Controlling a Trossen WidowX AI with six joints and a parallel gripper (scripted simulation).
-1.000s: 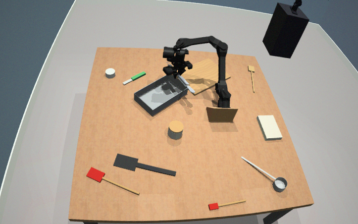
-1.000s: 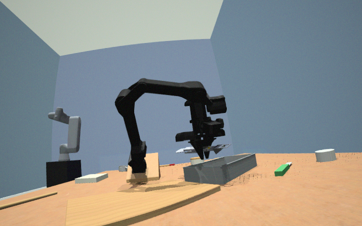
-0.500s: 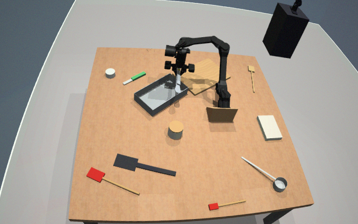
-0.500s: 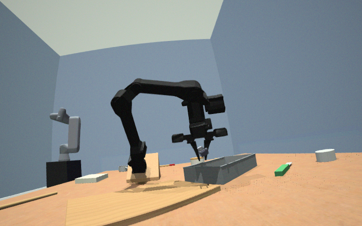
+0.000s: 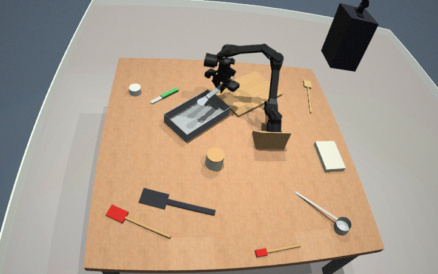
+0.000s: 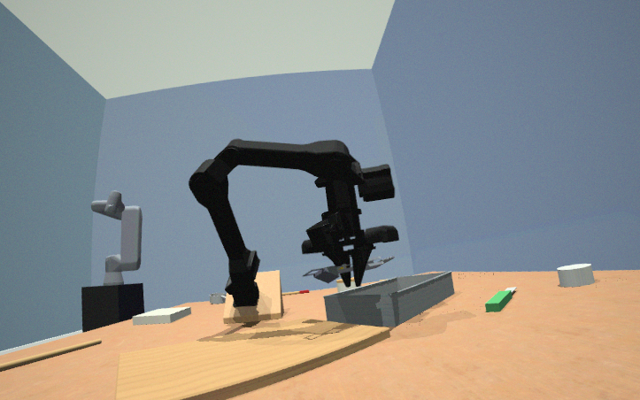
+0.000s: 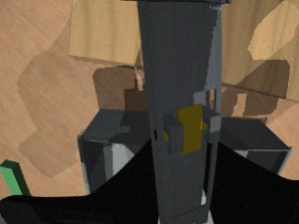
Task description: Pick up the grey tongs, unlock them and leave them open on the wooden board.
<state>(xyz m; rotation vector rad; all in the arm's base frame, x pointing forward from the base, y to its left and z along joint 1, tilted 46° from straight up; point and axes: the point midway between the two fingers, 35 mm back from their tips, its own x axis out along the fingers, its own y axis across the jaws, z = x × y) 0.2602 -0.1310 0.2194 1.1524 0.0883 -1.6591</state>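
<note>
Right now my gripper tip is 2 cm past the yellow lock piece, 2 cm to the left of it and 4 cm below it. From my gripper tip the other things lie so: wooden board 18 cm behind, 10 cm to the right, 7 cm below; grey roasting tin 11 cm ahead, 13 cm to the left, 5 cm below; green-handled tool 30 cm ahead, 2 cm to the right, 7 cm below.
</note>
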